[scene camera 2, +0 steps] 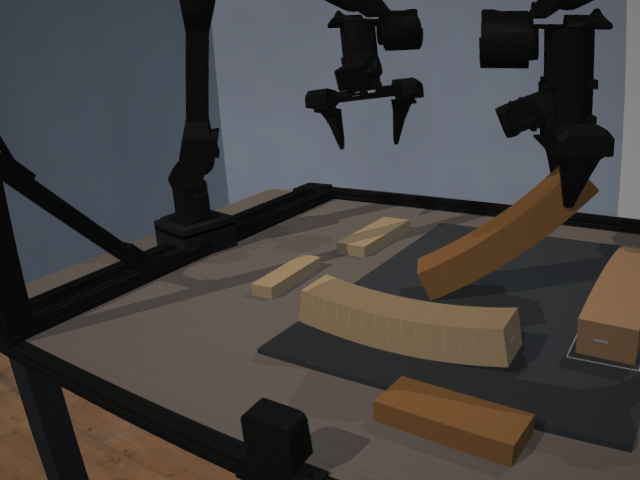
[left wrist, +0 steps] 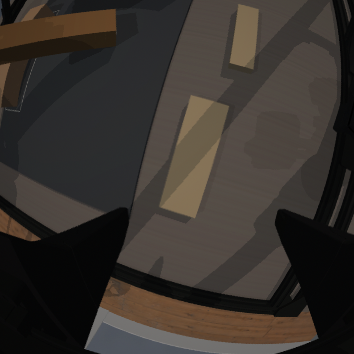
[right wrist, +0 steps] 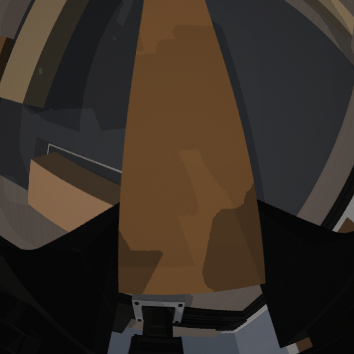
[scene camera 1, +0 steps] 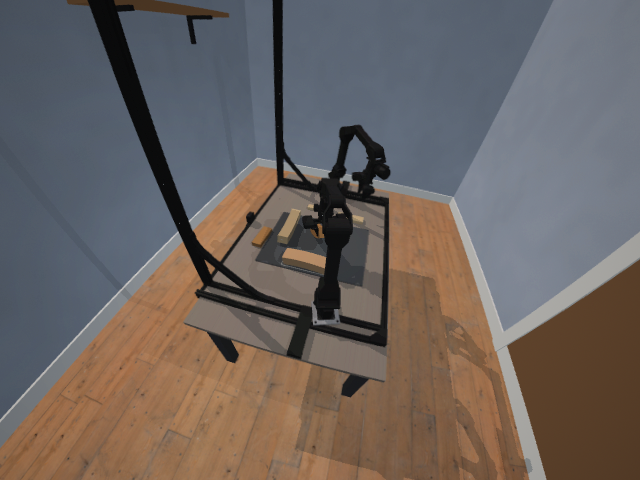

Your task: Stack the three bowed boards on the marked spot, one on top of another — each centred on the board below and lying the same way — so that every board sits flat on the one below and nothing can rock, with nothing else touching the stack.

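Frame: origin at the left arm's base, x back, y down, z right, level; centimetres.
Seen in the pictures: left gripper, between the fingertips: (scene camera 2: 368,146) (left wrist: 205,217) (scene camera 1: 359,196); right gripper, between the fingertips: (scene camera 2: 563,200) (right wrist: 185,203) (scene camera 1: 323,235); left arm's base, origin of its link: (scene camera 2: 193,218); right arm's base, origin of its link: (right wrist: 157,313) (scene camera 1: 325,311).
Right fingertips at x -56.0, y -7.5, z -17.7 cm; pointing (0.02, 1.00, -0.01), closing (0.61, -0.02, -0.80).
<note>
Offsets run from my right fingertips to a thing's top centre. "*": to the spot under its first point. Level surfaces: height alone.
An orange-brown bowed board (scene camera 1: 317,232) (scene camera 2: 496,248) (left wrist: 60,35) (right wrist: 185,125) hangs tilted above the dark mat, its free end lowest. My right gripper (scene camera 2: 562,186) (right wrist: 185,203) is shut on it near its raised end. A peach bowed board @(dx -9.7, dy +6.5, dz +1.5 cm) (scene camera 1: 305,259) (scene camera 2: 615,299) (right wrist: 65,192) lies within the white marked outline @(* dx -8.3, dy +12.0, dz +14.3 cm) (scene camera 2: 567,356) (right wrist: 85,158), partly hidden by the arm in scene camera 1. A pale bowed board @(dx +7.4, dy +6.9, dz +22.0 cm) (scene camera 1: 289,226) (scene camera 2: 408,325) (right wrist: 35,45) rests apart on the mat; its ends look higher than its middle. My left gripper (scene camera 2: 369,146) (left wrist: 205,217) is open and empty, high above the table.
An orange block @(dx -5.4, dy +10.5, dz +30.6 cm) (scene camera 1: 262,236) (scene camera 2: 454,421) lies beside the mat @(dy +12.0 cm) (scene camera 1: 356,258) (scene camera 2: 310,343). Pale blocks @(dx +32.0, dy +11.0, dz +17.5 cm) (scene camera 2: 286,276) @(dx +33.7, dy +10.9, dz -2.6 cm) (left wrist: 195,157) (left wrist: 245,37) lie on the table past the mat's other side. A black box (scene camera 2: 276,434) stands at the table frame.
</note>
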